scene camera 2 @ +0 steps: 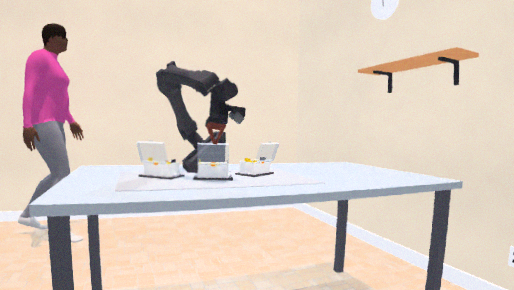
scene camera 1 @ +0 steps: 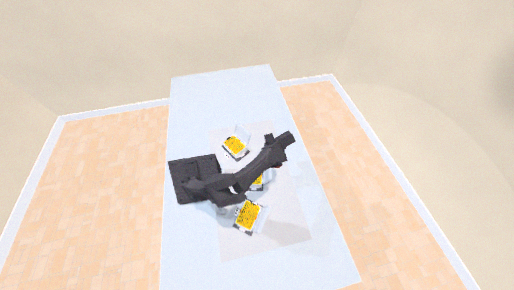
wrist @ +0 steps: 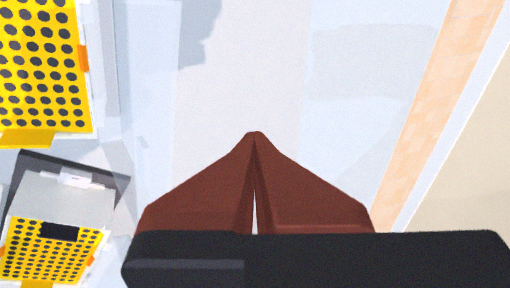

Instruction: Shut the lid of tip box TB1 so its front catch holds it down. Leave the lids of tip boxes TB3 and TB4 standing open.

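Places are measured from the arm's base along level axes (x ahead, y down, z left), in millimetres.
Where they show: gripper, fingertip midpoint: (scene camera 2: 214, 144) (scene camera 1: 278, 167) (wrist: 254, 143); arm's base, link origin: (scene camera 1: 193, 179).
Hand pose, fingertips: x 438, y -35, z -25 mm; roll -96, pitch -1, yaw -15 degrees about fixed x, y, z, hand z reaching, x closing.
Each offset is from my fingertips to the top centre of the thing. "spot": to the spot under its first point. Level surfaces: height alone.
Tip box TB1 @(dx -123, dy +70, dz +21 mm) (scene camera 1: 258, 180) (scene camera 2: 213, 171) (wrist: 40, 75) is the middle box, with a yellow rack. Its clear lid @(dx -57, dy -9, dz +7 mm) (scene camera 1: 270, 174) (scene camera 2: 213, 151) (wrist: 150, 65) stands open on the side away from the arm's base. TB3 @(dx -189, dy +70, dz -183 mm) (scene camera 1: 248, 215) (scene camera 2: 162, 170) (wrist: 52, 255) has its lid @(spot: dx -124, dy +36, dz -225 mm) (scene camera 2: 151, 151) open. TB4 (scene camera 1: 235, 145) (scene camera 2: 249, 167) has its lid (scene camera 1: 243, 134) (scene camera 2: 269, 150) open. My gripper (scene camera 1: 280, 165) (scene camera 2: 215, 142) (wrist: 254, 143) is shut and empty, fingers down. Its tips are by the top edge of TB1's lid, on its outer side; contact cannot be told.
The boxes stand on a pale mat @(dy +144 mm) (scene camera 1: 290, 225) (scene camera 2: 135, 184) on the table @(dy +147 mm) (scene camera 1: 200, 100) (scene camera 2: 400, 177). The arm (scene camera 1: 255, 167) (scene camera 2: 175, 100) reaches over TB1 and partly hides it in scene camera 1. A person (scene camera 2: 50, 90) stands behind the table's left end. A shelf (scene camera 2: 420, 61) hangs on the wall.
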